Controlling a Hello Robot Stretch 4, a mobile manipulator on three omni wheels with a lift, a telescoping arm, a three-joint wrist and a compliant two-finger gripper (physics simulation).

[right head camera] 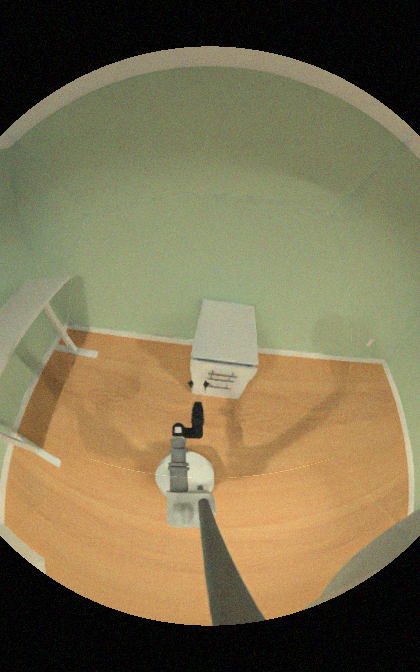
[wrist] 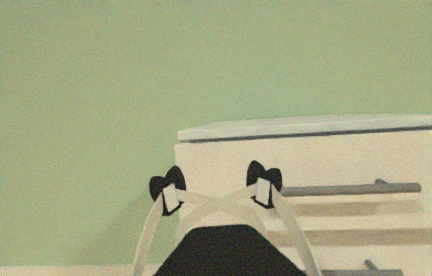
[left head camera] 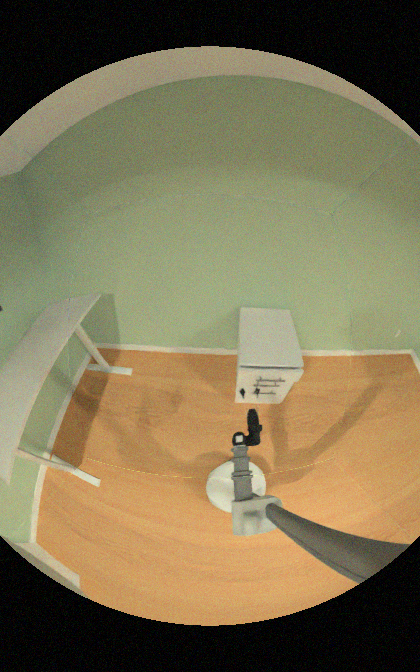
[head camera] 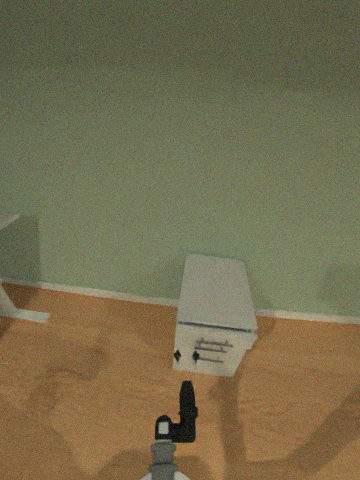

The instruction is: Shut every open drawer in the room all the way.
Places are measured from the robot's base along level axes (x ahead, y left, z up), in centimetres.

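Pixels of known places: gripper, between the fingertips: (wrist: pixel 215 178) (head camera: pixel 186 350).
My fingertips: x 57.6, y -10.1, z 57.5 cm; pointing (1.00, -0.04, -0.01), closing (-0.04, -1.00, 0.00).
Behind a point stands the place of what it marks.
A white drawer cabinet (head camera: pixel 217 290) @(x 91.7, y -30.6, z 61.7 cm) (left head camera: pixel 267 337) (right head camera: pixel 226 330) stands against the green wall, with three bar handles on its front. Its top drawer (head camera: pixel 186 336) @(x 67.9, y -11.1, z 51.9 cm) (wrist: pixel 320 160) @(x 65.7, y -24.6, z 56.8 cm) stands out a little past the lower fronts, with a dark gap under the cabinet's top board. The top drawer's grey handle (wrist: pixel 350 189) @(x 61.9, y -26.4, z 53.8 cm) is right of the fingers in the wrist view. The lower drawers look flush, though they are partly hidden in the wrist view. My gripper (head camera: pixel 186 355) @(x 57.6, y -10.1, z 57.5 cm) (left head camera: pixel 250 392) (right head camera: pixel 198 384) (wrist: pixel 215 178) @(x 57.6, y -10.1, z 57.5 cm) is open and empty, at the left part of the top drawer's front. Contact cannot be told.
A white table (left head camera: pixel 45 340) (right head camera: pixel 30 310) stands along the left wall, its foot (head camera: pixel 32 315) reaching over the floor. A pale low object (left head camera: pixel 55 565) shows at the lower left. A white skirting board (head camera: pixel 300 316) @(x 113.4, y -123.1, z 1.8 cm) runs along the wall behind the cabinet.
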